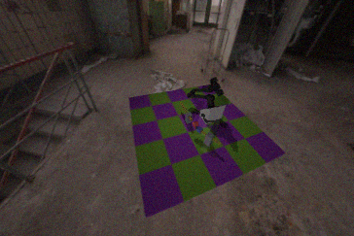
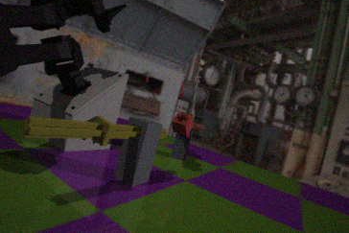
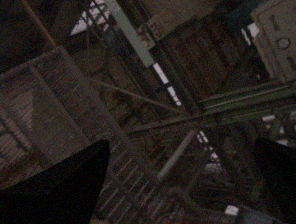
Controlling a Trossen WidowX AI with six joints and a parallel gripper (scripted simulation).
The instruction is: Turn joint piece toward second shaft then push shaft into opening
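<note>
Now: gripper tip 330 mm above the red square joint piece, 250 mm short of it and 100 mm to the right of it.
</note>
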